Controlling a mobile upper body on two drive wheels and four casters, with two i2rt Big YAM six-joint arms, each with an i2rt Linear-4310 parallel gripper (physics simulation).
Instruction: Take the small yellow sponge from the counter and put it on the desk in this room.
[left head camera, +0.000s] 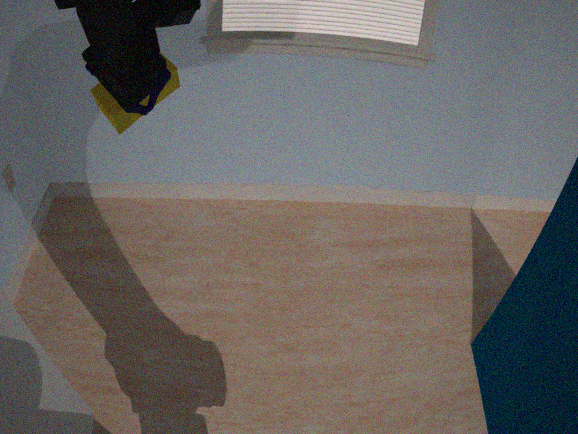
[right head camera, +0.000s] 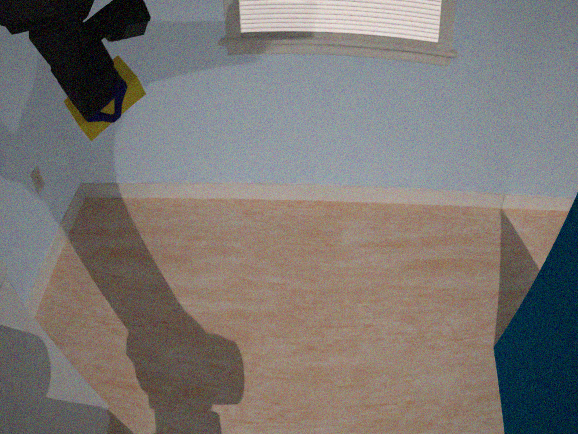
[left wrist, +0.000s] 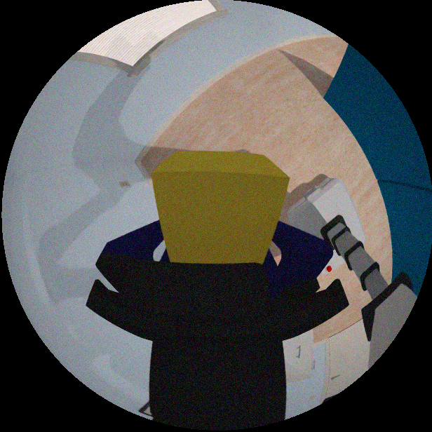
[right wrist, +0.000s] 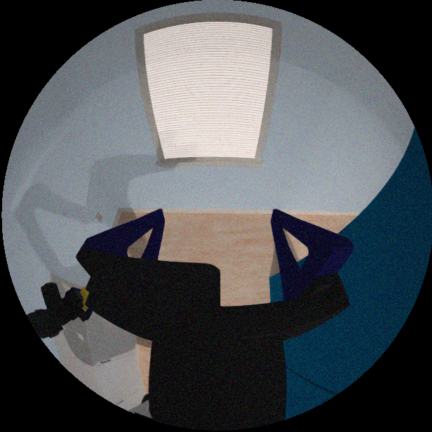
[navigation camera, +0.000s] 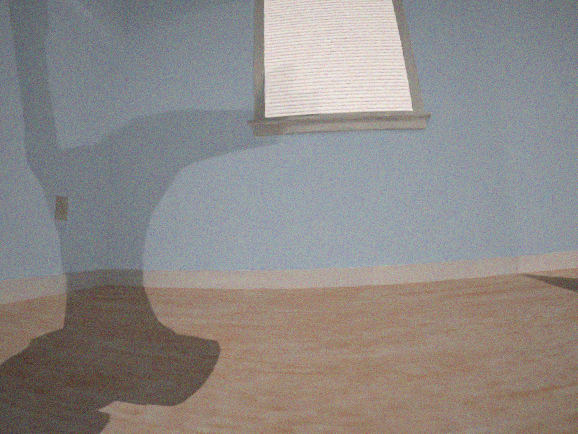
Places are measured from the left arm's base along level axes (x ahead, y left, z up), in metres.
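Where they show: left gripper, fingertip midpoint: (left head camera: 135, 98) (right head camera: 106, 106).
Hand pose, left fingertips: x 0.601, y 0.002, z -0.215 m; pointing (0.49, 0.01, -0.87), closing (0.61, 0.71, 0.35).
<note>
After its pixels a point has its place.
The yellow sponge (left head camera: 119, 121) {x 0.544, y 0.010, z -0.214 m} (right head camera: 133, 91) {x 0.594, y -0.048, z -0.191 m} (left wrist: 220, 215) (right wrist: 85, 299) is a thick block held in the air in front of the blue wall. My left gripper (left head camera: 135, 95) {x 0.601, y 0.003, z -0.215 m} (right head camera: 106, 109) {x 0.601, y 0.003, z -0.215 m} is shut on it, with the dark blue fingers on either side in the left wrist view. My right gripper (right wrist: 217, 214) is open, its two blue fingers wide apart and no object between them. Part of a pale cabinet or counter (left head camera: 57, 392) {x 0.481, y 0.375, z -0.964 m} (right head camera: 72, 382) {x 0.498, y 0.374, z -0.988 m} (right wrist: 112, 377) shows at the lower left. I cannot make out a desk in these views.
A large teal surface (left head camera: 535, 345) {x 0.606, y -1.012, z -0.979 m} (right head camera: 545, 340) {x 0.663, y -1.014, z -1.002 m} (left wrist: 390, 135) (right wrist: 345, 320) stands at the right. A window with blinds (left head camera: 320, 20) {x 1.719, y -0.382, z -0.496 m} (right wrist: 210, 90) (navigation camera: 335, 60) {x 1.718, y -0.402, z -0.239 m} is on the blue wall (navigation camera: 350, 200) {x 1.724, y -0.418, z -1.005 m}. The arm's shadow falls on the wooden floor (left head camera: 325, 300) {x 1.156, y -0.433, z -1.410 m} (navigation camera: 375, 350) {x 0.890, y -0.346, z -1.410 m}.
</note>
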